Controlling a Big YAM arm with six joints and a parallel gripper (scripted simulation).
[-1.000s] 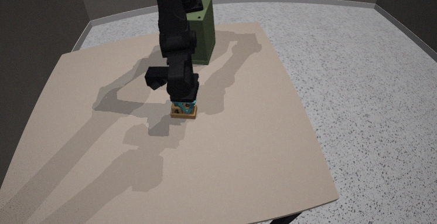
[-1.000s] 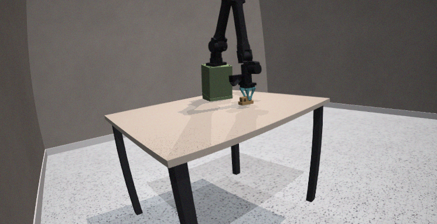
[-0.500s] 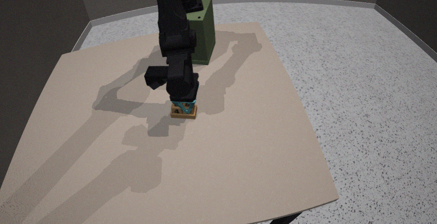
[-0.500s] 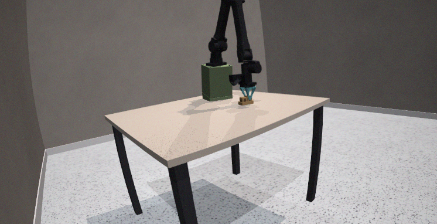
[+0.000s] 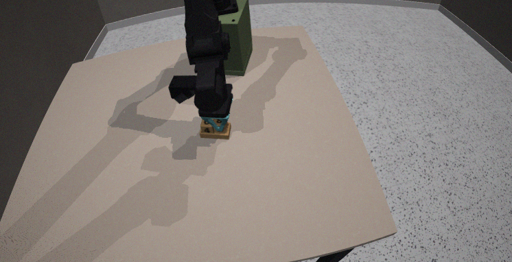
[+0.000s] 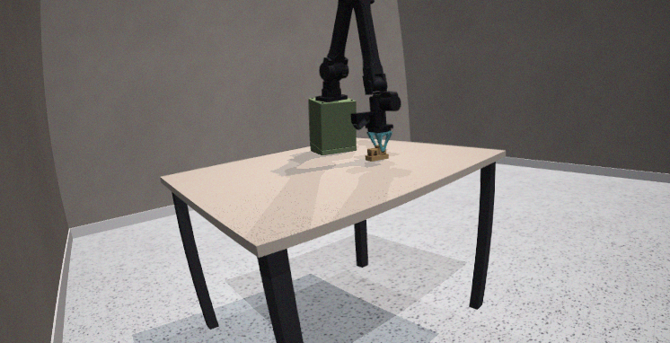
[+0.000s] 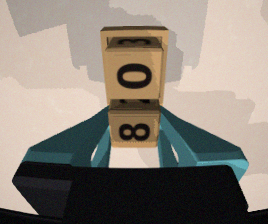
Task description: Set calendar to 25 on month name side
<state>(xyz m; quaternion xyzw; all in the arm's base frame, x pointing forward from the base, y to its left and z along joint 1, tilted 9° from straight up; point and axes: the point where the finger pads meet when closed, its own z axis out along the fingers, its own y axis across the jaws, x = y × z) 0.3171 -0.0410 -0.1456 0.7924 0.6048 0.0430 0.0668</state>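
The wooden tray is 1 cm behind my hand, 2 cm to the right of it and 3 cm below it.
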